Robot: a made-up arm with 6 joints.
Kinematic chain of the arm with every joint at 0, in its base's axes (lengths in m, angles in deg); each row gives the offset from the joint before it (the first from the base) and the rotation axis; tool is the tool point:
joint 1: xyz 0 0 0.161 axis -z
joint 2: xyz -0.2 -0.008 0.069 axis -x
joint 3: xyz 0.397 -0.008 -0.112 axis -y
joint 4: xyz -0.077 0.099 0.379 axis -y
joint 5: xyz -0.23 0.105 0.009 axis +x
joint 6: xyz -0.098 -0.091 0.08 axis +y
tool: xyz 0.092 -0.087 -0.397
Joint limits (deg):
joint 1: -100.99..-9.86
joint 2: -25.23..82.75
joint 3: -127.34..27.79
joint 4: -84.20..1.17
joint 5: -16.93..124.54
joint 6: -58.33..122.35
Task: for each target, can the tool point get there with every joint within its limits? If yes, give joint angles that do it. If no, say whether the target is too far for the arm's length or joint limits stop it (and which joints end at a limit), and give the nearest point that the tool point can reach.
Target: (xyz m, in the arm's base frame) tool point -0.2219 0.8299 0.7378
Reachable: yes | joints -52.68 52.35 -63.07 -28.49 -0.31 91.11
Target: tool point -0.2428 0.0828 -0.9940
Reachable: no: joint limits stop it (at a limit: joint 1, joint 2, joint 3, joint 4) | nearest point -0.3045 0.0280 -0.3292 | short by 0.670 m
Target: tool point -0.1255 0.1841 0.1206
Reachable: yes | joints -18.81 43.06 -3.52 -29.59 46.20 -27.83
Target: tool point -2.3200 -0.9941 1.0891
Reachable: no: too far | nearest point -0.9158 -0.2856 0.5637 | short by 1.658 m
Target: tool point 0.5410 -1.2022 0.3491
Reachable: no: joint limits stop it (at a limit: joint 1, joint 2, joint 3) | nearest point 0.2808 -0.7377 0.4071 | short by 0.536 m
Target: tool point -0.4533 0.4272 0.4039
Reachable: yes | joints -21.94 61.87 -33.35 -14.53 28.66 66.77
